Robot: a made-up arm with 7 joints. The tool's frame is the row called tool. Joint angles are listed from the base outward. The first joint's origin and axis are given. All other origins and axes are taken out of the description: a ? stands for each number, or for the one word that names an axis. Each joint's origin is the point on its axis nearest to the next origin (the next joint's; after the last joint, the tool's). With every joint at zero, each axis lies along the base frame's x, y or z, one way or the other. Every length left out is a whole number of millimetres.
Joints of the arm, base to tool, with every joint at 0 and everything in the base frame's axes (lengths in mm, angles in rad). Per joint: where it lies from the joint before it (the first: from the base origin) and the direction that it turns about. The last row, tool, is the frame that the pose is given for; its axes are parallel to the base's.
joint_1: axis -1 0 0 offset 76 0 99
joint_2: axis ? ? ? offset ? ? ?
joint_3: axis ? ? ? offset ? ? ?
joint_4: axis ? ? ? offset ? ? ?
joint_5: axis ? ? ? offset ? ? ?
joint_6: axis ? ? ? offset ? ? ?
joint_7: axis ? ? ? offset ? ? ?
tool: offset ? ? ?
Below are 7 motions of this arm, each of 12 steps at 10 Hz.
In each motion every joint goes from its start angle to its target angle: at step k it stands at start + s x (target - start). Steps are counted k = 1, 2, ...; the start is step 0. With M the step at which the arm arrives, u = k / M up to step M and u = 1 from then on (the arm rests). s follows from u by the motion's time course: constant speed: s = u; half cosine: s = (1 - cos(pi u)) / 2; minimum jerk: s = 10 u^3 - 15 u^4 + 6 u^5.
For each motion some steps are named. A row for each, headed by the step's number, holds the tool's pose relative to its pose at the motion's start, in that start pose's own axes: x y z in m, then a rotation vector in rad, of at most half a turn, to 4 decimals.
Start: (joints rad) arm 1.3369 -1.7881 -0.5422 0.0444 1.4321 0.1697 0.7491
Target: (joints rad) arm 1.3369 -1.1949 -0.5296 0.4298 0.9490 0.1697 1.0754
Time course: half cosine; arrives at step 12
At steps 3, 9, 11, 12:
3: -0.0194 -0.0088 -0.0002 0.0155 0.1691 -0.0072
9: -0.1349 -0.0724 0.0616 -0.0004 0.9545 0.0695
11: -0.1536 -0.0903 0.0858 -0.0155 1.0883 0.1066
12: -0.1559 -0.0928 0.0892 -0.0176 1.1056 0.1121

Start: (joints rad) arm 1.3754 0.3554 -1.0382 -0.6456 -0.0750 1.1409 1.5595
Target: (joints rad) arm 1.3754 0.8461 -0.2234 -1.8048 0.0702 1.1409 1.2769
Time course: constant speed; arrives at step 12
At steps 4, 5, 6, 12:
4: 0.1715 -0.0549 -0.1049 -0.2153 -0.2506 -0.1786
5: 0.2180 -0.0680 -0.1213 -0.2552 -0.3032 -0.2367
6: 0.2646 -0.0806 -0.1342 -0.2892 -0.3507 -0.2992
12: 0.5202 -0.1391 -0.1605 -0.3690 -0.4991 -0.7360

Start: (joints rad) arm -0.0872 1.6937 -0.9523 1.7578 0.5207 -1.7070 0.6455
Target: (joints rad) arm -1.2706 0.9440 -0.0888 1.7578 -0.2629 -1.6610 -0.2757
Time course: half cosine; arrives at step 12
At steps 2, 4, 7, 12:
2: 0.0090 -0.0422 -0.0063 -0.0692 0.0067 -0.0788
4: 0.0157 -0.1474 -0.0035 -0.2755 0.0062 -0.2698
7: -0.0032 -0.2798 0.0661 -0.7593 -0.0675 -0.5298
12: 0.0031 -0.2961 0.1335 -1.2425 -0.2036 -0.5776

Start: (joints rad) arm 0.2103 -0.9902 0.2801 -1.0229 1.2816 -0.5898 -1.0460
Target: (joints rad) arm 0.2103 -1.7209 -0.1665 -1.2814 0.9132 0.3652 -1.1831
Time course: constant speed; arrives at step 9
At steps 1, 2, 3, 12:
1: 0.0259 0.0116 -0.0359 -0.0492 0.2089 -0.0673
2: 0.0429 0.0231 -0.0701 -0.0905 0.4190 -0.1335
3: 0.0528 0.0356 -0.1006 -0.1230 0.6296 -0.1995
12: 0.1053 0.1752 -0.1893 -0.0712 1.8485 -0.6446

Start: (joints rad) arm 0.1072 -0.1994 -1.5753 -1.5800 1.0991 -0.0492 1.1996
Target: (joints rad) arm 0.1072 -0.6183 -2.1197 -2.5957 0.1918 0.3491 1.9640
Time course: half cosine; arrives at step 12
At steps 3, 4, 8, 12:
3: 0.0720 -0.1279 -0.0690 -0.2529 -0.0814 -0.2375
4: 0.1066 -0.2349 -0.0944 -0.4333 -0.1453 -0.3958
8: 0.0682 -0.7065 0.0714 -1.3232 -0.5565 -0.9774
12: -0.0251 -0.7815 0.2672 -1.7656 -0.8402 -1.1028

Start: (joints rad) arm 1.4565 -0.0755 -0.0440 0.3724 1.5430 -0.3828 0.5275
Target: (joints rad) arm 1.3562 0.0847 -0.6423 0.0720 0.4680 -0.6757 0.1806
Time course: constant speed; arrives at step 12
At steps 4, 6, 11, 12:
4: 0.0162 -0.0533 0.0246 0.0095 0.1940 -0.2153
6: 0.0211 -0.0733 0.0455 0.0520 0.2971 -0.3369
11: 0.0390 -0.1086 0.1194 0.2654 0.5516 -0.6661
12: 0.0450 -0.1151 0.1372 0.3252 0.5996 -0.7347

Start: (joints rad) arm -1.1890 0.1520 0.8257 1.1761 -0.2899 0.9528 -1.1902
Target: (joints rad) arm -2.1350 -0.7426 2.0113 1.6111 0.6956 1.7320 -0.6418
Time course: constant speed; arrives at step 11
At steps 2, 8, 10, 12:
2: 0.0278 -0.1012 0.0122 -0.0559 0.0161 -0.1848
8: 0.0509 -0.3742 0.1182 -0.2476 -0.1964 -0.7139
10: 0.0357 -0.4445 0.2059 -0.2960 -0.3473 -0.9020
12: 0.0184 -0.4707 0.2605 -0.3120 -0.4348 -0.9964

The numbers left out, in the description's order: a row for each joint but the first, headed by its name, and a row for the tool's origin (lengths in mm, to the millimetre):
joint_2: axis 0 0 1, xyz 0 61 -149
joint_3: axis -1 0 0, xyz -353 113 0
joint_4: axis 0 0 1, xyz 0 140 63
joint_5: axis 0 -1 0, xyz -52 -183 0
joint_6: axis -1 0 0, xyz 2 0 -255
joint_7: axis 0 0 -1, xyz 0 83 -61
tool: xyz 98 365 0

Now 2 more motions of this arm.
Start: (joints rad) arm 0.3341 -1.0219 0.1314 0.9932 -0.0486 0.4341 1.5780
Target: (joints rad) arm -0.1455 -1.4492 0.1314 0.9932 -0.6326 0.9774 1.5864
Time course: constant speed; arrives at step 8
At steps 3, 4, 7, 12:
3: -0.0378 -0.0573 0.0032 -0.2667 0.0103 0.0331
4: -0.0543 -0.0804 0.0123 -0.3517 0.0195 0.0682
7: -0.1062 -0.1558 0.0688 -0.5772 0.0655 0.2405
12: -0.1216 -0.1816 0.0976 -0.6384 0.0871 0.3184

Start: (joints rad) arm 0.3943 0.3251 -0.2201 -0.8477 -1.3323 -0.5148 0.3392
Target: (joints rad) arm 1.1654 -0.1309 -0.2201 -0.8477 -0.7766 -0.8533 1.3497
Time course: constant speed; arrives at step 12
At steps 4, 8, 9, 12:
4: 0.2062 0.0199 0.1493 0.3843 -0.2704 -0.3337
8: 0.3342 -0.0407 0.3360 0.8256 -0.4603 -0.5642
9: 0.3539 -0.0637 0.3816 0.9417 -0.4941 -0.6008
12: 0.3905 -0.1402 0.5084 1.2925 -0.5610 -0.6517

